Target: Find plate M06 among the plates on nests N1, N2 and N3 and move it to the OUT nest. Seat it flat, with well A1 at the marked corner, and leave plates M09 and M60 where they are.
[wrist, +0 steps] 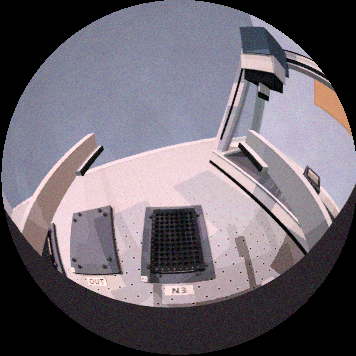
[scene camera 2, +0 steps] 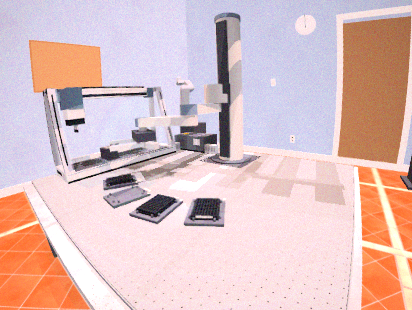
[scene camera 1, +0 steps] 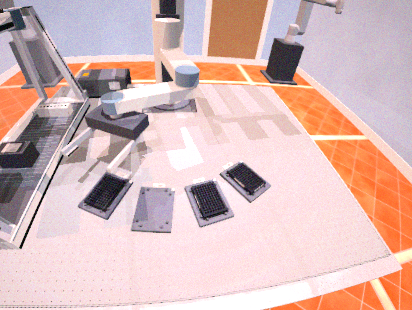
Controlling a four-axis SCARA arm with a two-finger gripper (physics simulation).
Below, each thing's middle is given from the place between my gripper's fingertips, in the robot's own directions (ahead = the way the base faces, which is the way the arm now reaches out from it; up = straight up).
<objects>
My gripper is now 30 mm short of the grey nest labelled OUT [scene camera 1: 154, 212], 180 mm to the right of it and 180 mm above it.
</objects>
